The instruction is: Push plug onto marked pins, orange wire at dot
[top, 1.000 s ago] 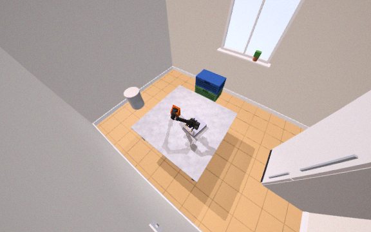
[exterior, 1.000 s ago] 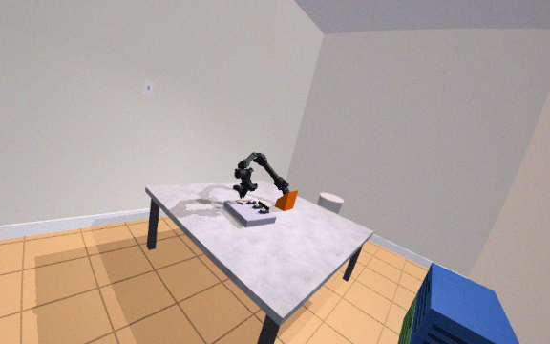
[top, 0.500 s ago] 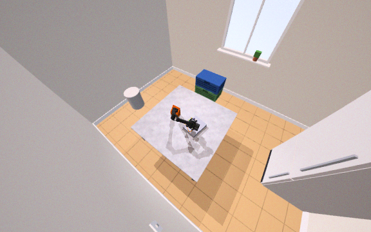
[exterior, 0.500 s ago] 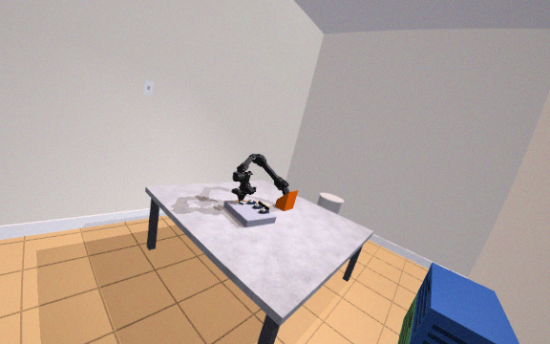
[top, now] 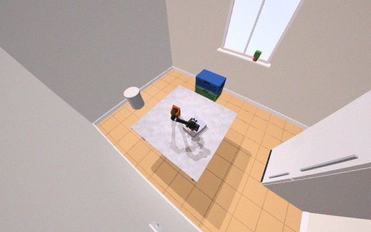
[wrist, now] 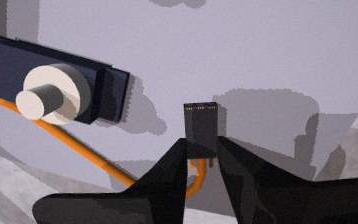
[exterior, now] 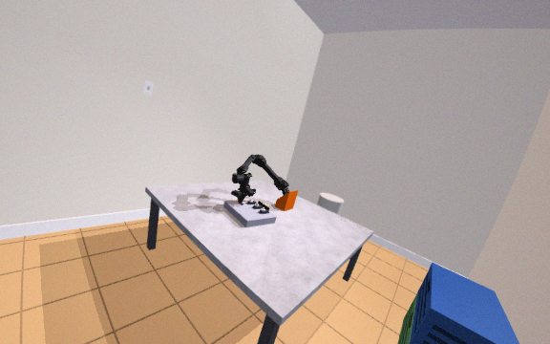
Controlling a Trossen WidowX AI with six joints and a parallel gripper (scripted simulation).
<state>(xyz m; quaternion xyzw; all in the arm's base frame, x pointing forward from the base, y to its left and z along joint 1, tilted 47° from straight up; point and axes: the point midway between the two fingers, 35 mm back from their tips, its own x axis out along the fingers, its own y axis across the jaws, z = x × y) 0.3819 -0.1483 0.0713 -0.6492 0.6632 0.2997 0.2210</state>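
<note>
My gripper tip is 110 mm past the green band, 120 mm to the right of it and 20 mm below it. Also, from my gripper tip: holder 40 mm ahead, 80 mm to the left, 30 mm below; then green board 110 mm behind, 120 mm to the left.
</note>
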